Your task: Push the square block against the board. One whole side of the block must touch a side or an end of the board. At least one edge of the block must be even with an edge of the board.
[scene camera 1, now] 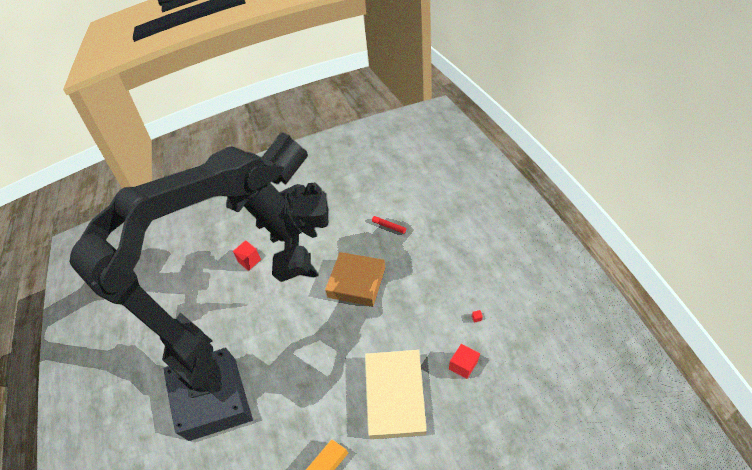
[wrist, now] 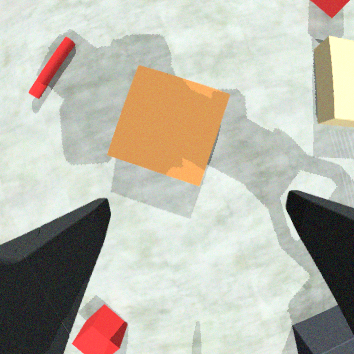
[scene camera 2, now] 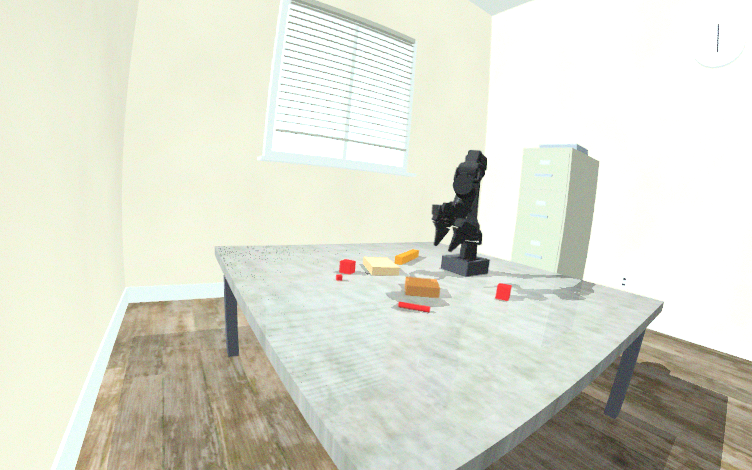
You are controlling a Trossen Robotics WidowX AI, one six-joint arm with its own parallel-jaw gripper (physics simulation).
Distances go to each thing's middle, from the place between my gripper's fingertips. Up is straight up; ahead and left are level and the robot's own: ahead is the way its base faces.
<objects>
My gripper is now 12 cm above the square block (scene camera 1: 356, 279) and 7 cm short of it. Also, from my hand: board (scene camera 1: 395, 402): 26 cm to the right, 12 cm below, 5 cm ahead.
</objects>
